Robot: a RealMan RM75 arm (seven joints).
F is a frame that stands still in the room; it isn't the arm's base.
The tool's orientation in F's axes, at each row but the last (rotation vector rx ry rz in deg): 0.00 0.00 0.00; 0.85 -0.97 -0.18; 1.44 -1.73 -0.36; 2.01 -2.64 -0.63
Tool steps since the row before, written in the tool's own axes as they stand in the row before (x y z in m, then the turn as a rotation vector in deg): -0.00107 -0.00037 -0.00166 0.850 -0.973 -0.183; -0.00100 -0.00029 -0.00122 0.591 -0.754 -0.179; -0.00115 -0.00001 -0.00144 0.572 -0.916 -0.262; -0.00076 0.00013 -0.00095 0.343 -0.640 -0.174
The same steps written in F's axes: -0.00107 -0.00037 -0.00166 0.850 -0.973 -0.183; -0.00098 -0.00027 -0.00124 0.592 -0.753 -0.180; -0.00111 0.00003 -0.00147 0.574 -0.913 -0.268; -0.00071 0.00017 -0.00098 0.344 -0.638 -0.181
